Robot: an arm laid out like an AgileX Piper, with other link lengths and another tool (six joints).
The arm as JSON. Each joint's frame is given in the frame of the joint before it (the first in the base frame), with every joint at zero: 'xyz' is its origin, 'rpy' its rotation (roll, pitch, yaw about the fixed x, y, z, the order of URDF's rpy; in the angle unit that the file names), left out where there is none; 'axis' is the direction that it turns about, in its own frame. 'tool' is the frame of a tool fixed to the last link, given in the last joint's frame.
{
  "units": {
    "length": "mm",
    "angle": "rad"
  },
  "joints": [
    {
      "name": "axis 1",
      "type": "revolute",
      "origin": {
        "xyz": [
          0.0,
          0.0,
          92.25
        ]
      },
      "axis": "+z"
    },
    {
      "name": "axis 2",
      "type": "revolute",
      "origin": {
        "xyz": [
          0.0,
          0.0,
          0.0
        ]
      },
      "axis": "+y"
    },
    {
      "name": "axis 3",
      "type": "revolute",
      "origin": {
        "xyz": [
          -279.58,
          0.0,
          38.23
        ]
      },
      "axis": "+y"
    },
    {
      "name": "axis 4",
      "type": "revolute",
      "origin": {
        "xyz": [
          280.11,
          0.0,
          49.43
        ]
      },
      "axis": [
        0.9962,
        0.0,
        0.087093
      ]
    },
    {
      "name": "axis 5",
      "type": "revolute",
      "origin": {
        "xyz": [
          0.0,
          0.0,
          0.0
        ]
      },
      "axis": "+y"
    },
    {
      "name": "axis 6",
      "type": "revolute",
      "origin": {
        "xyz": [
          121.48,
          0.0,
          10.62
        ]
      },
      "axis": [
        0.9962,
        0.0,
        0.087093
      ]
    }
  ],
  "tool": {
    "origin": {
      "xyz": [
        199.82,
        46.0,
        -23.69
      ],
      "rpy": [
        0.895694,
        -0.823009,
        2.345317
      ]
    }
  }
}
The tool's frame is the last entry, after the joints.
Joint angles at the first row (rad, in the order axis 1, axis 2, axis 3, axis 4, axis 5, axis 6):
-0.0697, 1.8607, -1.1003, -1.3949, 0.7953, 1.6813
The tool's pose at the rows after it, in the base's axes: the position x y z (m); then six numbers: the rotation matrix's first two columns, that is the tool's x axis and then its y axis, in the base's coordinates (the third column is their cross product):
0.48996 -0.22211 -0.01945 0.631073 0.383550 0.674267 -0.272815 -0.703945 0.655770
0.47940 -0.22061 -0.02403 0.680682 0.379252 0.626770 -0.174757 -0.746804 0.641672
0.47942 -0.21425 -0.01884 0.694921 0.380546 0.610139 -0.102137 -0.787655 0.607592
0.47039 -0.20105 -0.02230 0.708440 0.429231 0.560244 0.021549 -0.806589 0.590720
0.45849 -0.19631 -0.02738 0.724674 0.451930 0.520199 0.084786 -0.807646 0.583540
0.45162 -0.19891 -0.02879 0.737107 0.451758 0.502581 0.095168 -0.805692 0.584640
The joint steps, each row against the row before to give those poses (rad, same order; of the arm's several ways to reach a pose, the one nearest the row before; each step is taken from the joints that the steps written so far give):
-0.0423, -0.0312, -0.0377, 0.1350, -0.0396, -0.2339
-0.0429, -0.0011, -0.0670, 0.1990, -0.0152, -0.2922
-0.0336, -0.0003, -0.0758, 0.1830, 0.0000, -0.2493
-0.0081, -0.0020, -0.0318, 0.1304, 0.0171, -0.2249
0.0000, 0.0000, -0.0044, 0.0453, 0.0277, -0.0919
-0.0034, 0.0001, 0.0000, 0.0034, 0.0176, -0.0156

